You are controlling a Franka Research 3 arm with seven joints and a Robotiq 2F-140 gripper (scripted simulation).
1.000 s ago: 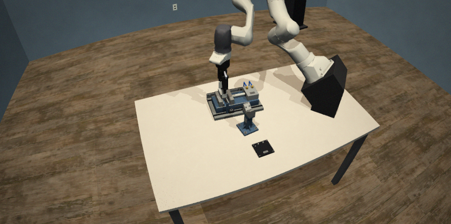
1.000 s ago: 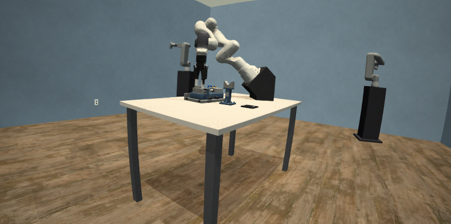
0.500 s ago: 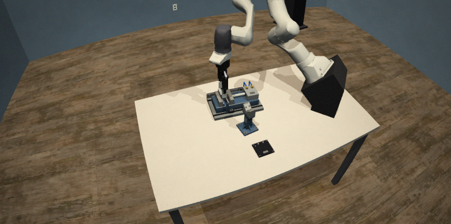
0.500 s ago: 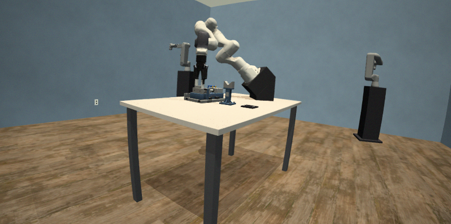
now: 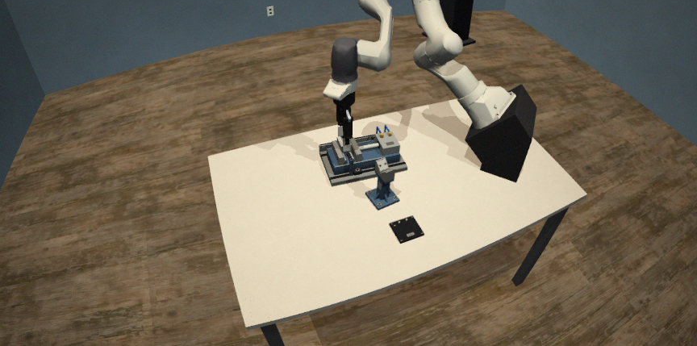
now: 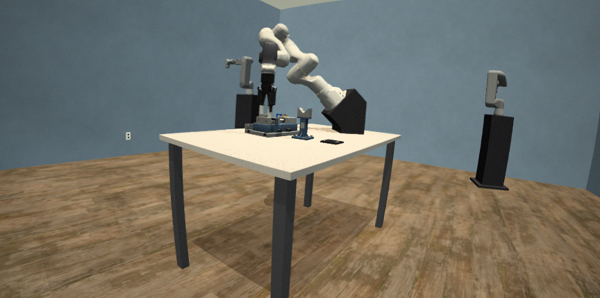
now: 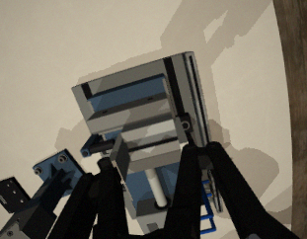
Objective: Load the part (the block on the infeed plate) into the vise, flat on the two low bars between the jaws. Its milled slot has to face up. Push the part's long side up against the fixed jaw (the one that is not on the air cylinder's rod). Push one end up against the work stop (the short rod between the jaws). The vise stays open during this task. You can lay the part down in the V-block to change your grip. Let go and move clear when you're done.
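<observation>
My gripper is now 20 mm above the part. The rest, counted from my hand: black infeed plate 400 mm to the left, 120 mm below, 20 mm ahead; then vise 80 mm below, 60 mm behind, 40 mm to the left; then air cylinder 150 mm behind, 70 mm to the left, 40 mm below.
</observation>
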